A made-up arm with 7 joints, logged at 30 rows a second.
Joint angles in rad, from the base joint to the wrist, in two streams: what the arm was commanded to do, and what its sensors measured. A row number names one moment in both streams.
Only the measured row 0 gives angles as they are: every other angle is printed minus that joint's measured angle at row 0.
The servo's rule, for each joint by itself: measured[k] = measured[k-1] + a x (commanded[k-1-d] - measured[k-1]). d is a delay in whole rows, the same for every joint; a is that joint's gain. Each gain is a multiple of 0.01, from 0.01 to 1. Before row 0 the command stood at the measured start. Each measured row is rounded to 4 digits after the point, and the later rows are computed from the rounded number. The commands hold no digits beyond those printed.
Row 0, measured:
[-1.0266 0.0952 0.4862 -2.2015 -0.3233 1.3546 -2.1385]
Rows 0 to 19, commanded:
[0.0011 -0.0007 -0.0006 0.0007 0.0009 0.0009 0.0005]
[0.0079 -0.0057 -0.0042 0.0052 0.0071 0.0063 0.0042]
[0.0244 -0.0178 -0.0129 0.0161 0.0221 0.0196 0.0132]
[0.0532 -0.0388 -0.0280 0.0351 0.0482 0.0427 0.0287]
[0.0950 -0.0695 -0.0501 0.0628 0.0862 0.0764 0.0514]
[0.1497 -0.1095 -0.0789 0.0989 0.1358 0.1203 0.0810]
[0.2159 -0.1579 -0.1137 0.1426 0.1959 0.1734 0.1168]
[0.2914 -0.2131 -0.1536 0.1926 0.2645 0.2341 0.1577]
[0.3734 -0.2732 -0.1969 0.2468 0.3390 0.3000 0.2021]
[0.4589 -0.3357 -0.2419 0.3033 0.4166 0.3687 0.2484]
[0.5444 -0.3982 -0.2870 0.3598 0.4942 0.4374 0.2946]
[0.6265 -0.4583 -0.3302 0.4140 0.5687 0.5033 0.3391]
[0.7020 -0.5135 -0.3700 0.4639 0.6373 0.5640 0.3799]
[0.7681 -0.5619 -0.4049 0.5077 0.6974 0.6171 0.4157]
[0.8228 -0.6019 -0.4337 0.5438 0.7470 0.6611 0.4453]
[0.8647 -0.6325 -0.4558 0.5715 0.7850 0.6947 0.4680]
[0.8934 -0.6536 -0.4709 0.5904 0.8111 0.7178 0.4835]
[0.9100 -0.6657 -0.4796 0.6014 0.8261 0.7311 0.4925]
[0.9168 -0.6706 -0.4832 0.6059 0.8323 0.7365 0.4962]
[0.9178 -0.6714 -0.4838 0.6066 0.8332 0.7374 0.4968]
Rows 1 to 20, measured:
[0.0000 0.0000 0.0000 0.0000 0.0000 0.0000 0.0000]
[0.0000 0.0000 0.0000 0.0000 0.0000 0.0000 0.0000]
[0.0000 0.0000 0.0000 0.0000 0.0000 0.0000 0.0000]
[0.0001 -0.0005 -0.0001 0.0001 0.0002 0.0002 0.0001]
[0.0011 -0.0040 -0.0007 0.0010 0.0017 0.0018 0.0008]
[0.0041 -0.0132 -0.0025 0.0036 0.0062 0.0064 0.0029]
[0.0105 -0.0304 -0.0063 0.0090 0.0154 0.0158 0.0073]
[0.0215 -0.0566 -0.0129 0.0181 0.0310 0.0316 0.0148]
[0.0382 -0.0920 -0.0228 0.0318 0.0541 0.0547 0.0261]
[0.0613 -0.1362 -0.0364 0.0506 0.0853 0.0856 0.0415]
[0.0912 -0.1877 -0.0540 0.0747 0.1247 0.1242 0.0613]
[0.1279 -0.2450 -0.0754 0.1040 0.1718 0.1699 0.0852]
[0.1709 -0.3058 -0.1004 0.1379 0.2257 0.2216 0.1129]
[0.2195 -0.3677 -0.1284 0.1756 0.2848 0.2777 0.1438]
[0.2724 -0.4284 -0.1587 0.2161 0.3473 0.3364 0.1770]
[0.3282 -0.4854 -0.1904 0.2582 0.4111 0.3956 0.2115]
[0.3854 -0.5367 -0.2226 0.3006 0.4741 0.4532 0.2462]
[0.4423 -0.5804 -0.2543 0.3419 0.5341 0.5073 0.2800]
[0.4972 -0.6153 -0.2845 0.3809 0.5893 0.5560 0.3120]
[0.5487 -0.6410 -0.3125 0.4165 0.6381 0.5981 0.3412]
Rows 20 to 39, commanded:
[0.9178 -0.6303 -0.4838 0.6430 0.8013 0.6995 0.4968]
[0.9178 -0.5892 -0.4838 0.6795 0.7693 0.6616 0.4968]
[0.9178 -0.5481 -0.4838 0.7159 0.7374 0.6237 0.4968]
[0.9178 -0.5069 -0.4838 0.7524 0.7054 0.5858 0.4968]
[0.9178 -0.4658 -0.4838 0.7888 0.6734 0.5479 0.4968]
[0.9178 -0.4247 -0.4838 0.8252 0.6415 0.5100 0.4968]
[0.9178 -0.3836 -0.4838 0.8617 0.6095 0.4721 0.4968]
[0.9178 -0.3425 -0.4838 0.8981 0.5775 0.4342 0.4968]
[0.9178 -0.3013 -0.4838 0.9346 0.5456 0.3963 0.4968]
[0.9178 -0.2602 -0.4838 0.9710 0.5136 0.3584 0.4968]
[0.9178 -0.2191 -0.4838 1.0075 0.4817 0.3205 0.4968]
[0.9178 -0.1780 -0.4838 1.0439 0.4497 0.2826 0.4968]
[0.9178 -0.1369 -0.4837 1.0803 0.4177 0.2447 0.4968]
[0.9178 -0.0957 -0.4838 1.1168 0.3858 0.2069 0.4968]
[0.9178 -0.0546 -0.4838 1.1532 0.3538 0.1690 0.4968]
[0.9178 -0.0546 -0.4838 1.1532 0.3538 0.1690 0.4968]
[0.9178 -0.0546 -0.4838 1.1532 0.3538 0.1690 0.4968]
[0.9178 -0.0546 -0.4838 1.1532 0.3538 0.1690 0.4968]
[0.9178 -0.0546 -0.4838 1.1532 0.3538 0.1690 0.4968]
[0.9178 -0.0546 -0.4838 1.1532 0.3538 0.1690 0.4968]
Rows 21 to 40, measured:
[0.5957 -0.6575 -0.3376 0.4479 0.6795 0.6327 0.3669]
[0.6374 -0.6663 -0.3594 0.4748 0.7131 0.6597 0.3889]
[0.6739 -0.6697 -0.3781 0.4972 0.7395 0.6799 0.4072]
[0.7056 -0.6433 -0.3940 0.5220 0.7531 0.6850 0.4224]
[0.7332 -0.6071 -0.4075 0.5488 0.7567 0.6789 0.4350]
[0.7572 -0.5676 -0.4189 0.5772 0.7525 0.6645 0.4455]
[0.7781 -0.5269 -0.4286 0.6070 0.7421 0.6440 0.4542]
[0.7963 -0.4860 -0.4369 0.6379 0.7270 0.6190 0.4614]
[0.8121 -0.4449 -0.4439 0.6697 0.7082 0.5907 0.4674]
[0.8258 -0.4038 -0.4499 0.7023 0.6865 0.5599 0.4724]
[0.8378 -0.3627 -0.4550 0.7356 0.6625 0.5272 0.4765]
[0.8482 -0.3216 -0.4593 0.7694 0.6368 0.4932 0.4800]
[0.8572 -0.2805 -0.4630 0.8037 0.6097 0.4582 0.4829]
[0.8651 -0.2394 -0.4661 0.8383 0.5815 0.4224 0.4853]
[0.8720 -0.1983 -0.4688 0.8733 0.5525 0.3861 0.4873]
[0.8780 -0.1572 -0.4710 0.9085 0.5228 0.3493 0.4889]
[0.8832 -0.1160 -0.4729 0.9439 0.4927 0.3123 0.4902]
[0.8877 -0.0749 -0.4745 0.9795 0.4621 0.2750 0.4913]
[0.8916 -0.0613 -0.4759 1.0090 0.4383 0.2474 0.4922]
[0.8950 -0.0568 -0.4771 1.0335 0.4197 0.2270 0.4930]

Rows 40 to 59, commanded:
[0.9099 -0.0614 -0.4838 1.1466 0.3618 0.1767 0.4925]
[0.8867 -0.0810 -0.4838 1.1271 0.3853 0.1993 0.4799]
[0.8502 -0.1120 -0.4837 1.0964 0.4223 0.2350 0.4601]
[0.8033 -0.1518 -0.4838 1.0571 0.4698 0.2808 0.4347]
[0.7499 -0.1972 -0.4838 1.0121 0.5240 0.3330 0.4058]
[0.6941 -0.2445 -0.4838 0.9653 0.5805 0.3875 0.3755]
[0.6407 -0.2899 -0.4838 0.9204 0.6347 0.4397 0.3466]
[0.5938 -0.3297 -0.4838 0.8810 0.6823 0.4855 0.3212]
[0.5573 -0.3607 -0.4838 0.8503 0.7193 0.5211 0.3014]
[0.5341 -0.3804 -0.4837 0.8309 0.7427 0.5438 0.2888]
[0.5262 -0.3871 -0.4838 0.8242 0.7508 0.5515 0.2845]
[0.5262 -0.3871 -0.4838 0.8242 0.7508 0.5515 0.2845]
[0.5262 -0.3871 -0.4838 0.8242 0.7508 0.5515 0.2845]
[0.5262 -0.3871 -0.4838 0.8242 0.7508 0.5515 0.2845]
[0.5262 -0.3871 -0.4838 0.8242 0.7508 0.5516 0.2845]
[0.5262 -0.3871 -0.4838 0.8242 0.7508 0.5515 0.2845]
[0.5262 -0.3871 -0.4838 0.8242 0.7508 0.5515 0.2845]
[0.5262 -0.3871 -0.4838 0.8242 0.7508 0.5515 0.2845]
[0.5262 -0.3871 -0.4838 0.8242 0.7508 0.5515 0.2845]
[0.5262 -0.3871 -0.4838 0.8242 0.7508 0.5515 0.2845]
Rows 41 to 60, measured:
[0.8980 -0.0553 -0.4781 1.0538 0.4052 0.2119 0.4936]
[0.9006 -0.0548 -0.4790 1.0707 0.3939 0.2007 0.4941]
[0.9028 -0.0547 -0.4797 1.0847 0.3851 0.1925 0.4946]
[0.9037 -0.0592 -0.4803 1.0952 0.3800 0.1884 0.4942]
[0.9015 -0.0738 -0.4808 1.1006 0.3812 0.1912 0.4918]
[0.8948 -0.0994 -0.4812 1.0999 0.3902 0.2026 0.4864]
[0.8829 -0.1345 -0.4816 1.0926 0.4077 0.2229 0.4776]
[0.8656 -0.1765 -0.4819 1.0789 0.4333 0.2515 0.4654]
[0.8433 -0.2221 -0.4822 1.0596 0.4657 0.2869 0.4501]
[0.8170 -0.2675 -0.4824 1.0359 0.5029 0.3266 0.4325]
[0.7880 -0.3092 -0.4826 1.0096 0.5424 0.3679 0.4136]
[0.7580 -0.3437 -0.4828 0.9825 0.5813 0.4077 0.3945]
[0.7289 -0.3683 -0.4829 0.9567 0.6168 0.4431 0.3765]
[0.7025 -0.3809 -0.4830 0.9342 0.6463 0.4713 0.3609]
[0.6796 -0.3851 -0.4831 0.9155 0.6693 0.4922 0.3479]
[0.6597 -0.3864 -0.4832 0.9000 0.6872 0.5076 0.3371]
[0.6423 -0.3869 -0.4833 0.8871 0.7012 0.5190 0.3282]
[0.6272 -0.3870 -0.4834 0.8764 0.7121 0.5275 0.3208]
[0.6141 -0.3871 -0.4835 0.8675 0.7206 0.5337 0.3146]
[0.6027 -0.3871 -0.4835 0.8601 0.7272 0.5383 0.3095]

